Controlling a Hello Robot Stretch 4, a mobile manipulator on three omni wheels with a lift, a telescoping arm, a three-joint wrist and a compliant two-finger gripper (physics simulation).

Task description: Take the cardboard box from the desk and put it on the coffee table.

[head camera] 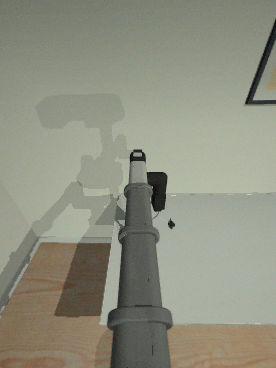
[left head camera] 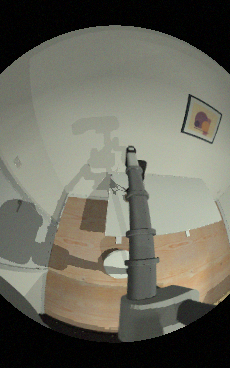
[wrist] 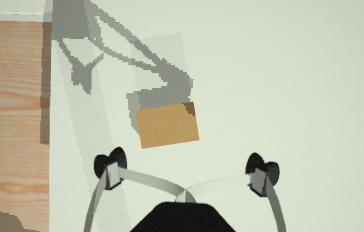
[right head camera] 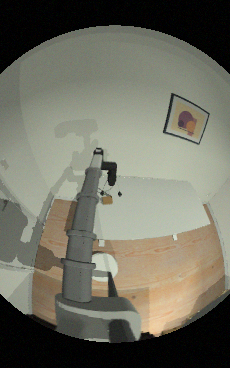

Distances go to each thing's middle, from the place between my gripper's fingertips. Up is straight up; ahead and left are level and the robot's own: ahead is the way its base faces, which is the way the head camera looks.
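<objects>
Small brown cardboard box (wrist: 172, 124): 3 cm ahead of my hand, 3 cm to the left, 12 cm below. Framed picture (right head camera: 184, 119): from my hand, 44 cm ahead, 78 cm to the right, 70 cm above.
</objects>
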